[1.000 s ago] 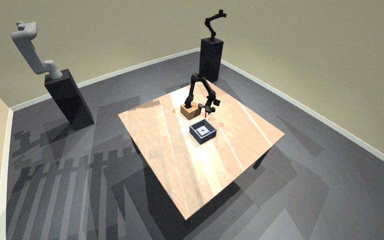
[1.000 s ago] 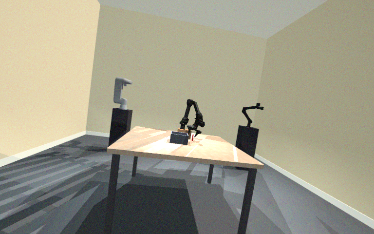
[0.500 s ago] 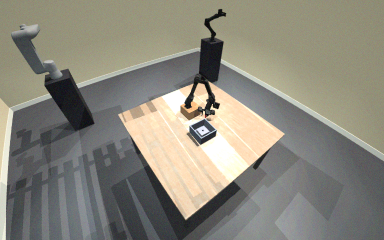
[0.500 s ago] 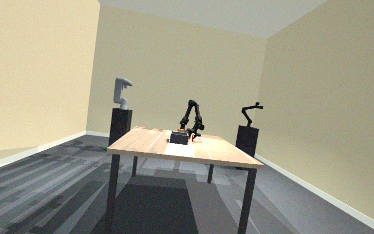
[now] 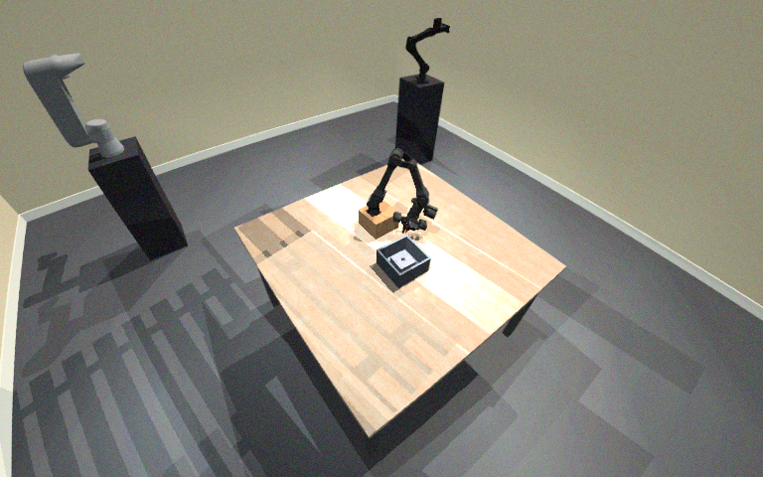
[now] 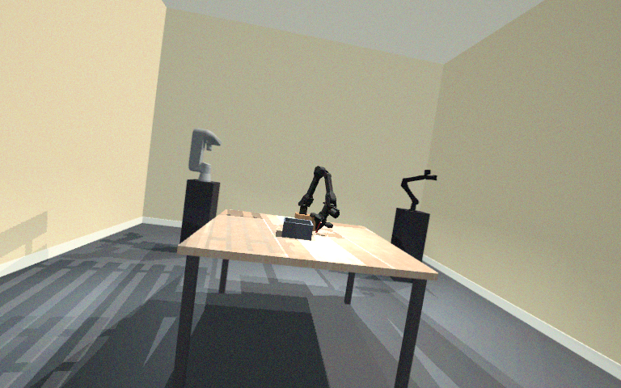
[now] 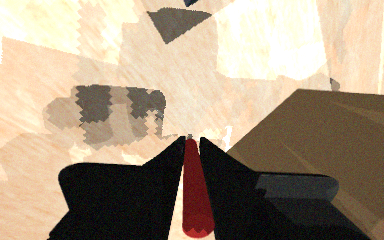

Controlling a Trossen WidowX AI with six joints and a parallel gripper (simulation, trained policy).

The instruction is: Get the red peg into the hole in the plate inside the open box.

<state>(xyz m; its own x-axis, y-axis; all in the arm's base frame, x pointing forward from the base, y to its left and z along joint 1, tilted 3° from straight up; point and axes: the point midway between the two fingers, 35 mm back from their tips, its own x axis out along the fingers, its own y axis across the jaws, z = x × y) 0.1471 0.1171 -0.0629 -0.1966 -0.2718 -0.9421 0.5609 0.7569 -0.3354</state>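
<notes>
Right now the pale grey plate is 180 mm ahead of my gripper tip, 150 mm to the right of it and 30 mm above it. Also, from my gripper tip: red peg 20 mm above, 10 mm to the left; then grey box 180 mm ahead, 150 mm to the right, 10 mm above.
</notes>
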